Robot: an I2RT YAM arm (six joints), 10 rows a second.
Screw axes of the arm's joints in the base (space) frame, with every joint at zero. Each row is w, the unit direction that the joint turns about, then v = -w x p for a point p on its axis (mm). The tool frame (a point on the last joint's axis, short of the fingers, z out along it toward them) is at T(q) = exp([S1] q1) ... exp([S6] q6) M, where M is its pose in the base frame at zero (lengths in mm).
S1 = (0, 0, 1, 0, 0, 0)
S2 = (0, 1, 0, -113.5, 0, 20)
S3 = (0, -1, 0, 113.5, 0, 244)
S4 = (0, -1, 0, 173.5, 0, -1)
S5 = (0, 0, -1, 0, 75, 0)
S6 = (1, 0, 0, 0, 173.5, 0)
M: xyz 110.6 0 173.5 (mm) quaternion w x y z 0.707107 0 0.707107 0
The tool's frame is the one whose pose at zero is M.
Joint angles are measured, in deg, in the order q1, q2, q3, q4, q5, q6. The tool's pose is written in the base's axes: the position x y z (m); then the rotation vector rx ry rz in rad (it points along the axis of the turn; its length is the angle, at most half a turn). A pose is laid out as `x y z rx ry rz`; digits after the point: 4 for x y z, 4 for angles.
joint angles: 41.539, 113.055, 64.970, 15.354, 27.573, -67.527
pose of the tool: 0.3257 0.2665 0.1571 -1.5839 1.4820 -0.7780
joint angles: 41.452, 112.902, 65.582, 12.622, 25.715, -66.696
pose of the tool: 0.3251 0.2666 0.1569 -1.6170 1.4945 -0.7372
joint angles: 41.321, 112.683, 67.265, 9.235, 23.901, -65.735
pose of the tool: 0.3268 0.2681 0.1618 -1.6386 1.5069 -0.6954
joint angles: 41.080, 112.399, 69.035, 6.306, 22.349, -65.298
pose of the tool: 0.3294 0.2692 0.1685 -1.6545 1.5123 -0.6639
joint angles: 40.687, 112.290, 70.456, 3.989, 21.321, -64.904
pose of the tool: 0.3325 0.2688 0.1733 -1.6638 1.5229 -0.6440
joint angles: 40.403, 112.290, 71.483, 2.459, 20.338, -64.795
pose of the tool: 0.3347 0.2686 0.1765 -1.6736 1.5262 -0.6263
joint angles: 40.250, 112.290, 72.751, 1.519, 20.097, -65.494
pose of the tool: 0.3375 0.2697 0.1819 -1.6787 1.5150 -0.6296
